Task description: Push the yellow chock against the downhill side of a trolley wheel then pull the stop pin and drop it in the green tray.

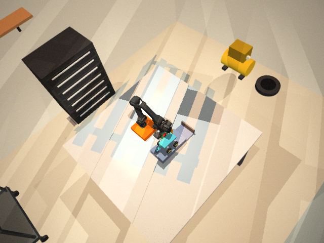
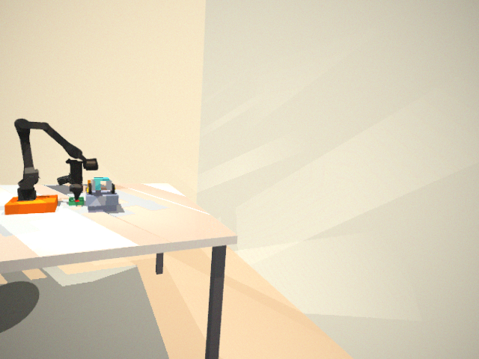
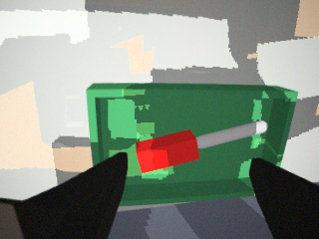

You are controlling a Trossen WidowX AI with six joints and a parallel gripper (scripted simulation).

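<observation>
Now: the stop pin 20 mm below my gripper tip and 10 mm to the left of it. Also, from my gripper tip: yellow chock (60 mm ahead, 50 mm above, 20 mm to the left); then ramp (130 mm ahead, 60 mm to the right, 10 mm above); then green tray (40 mm below, 10 mm to the left).
</observation>
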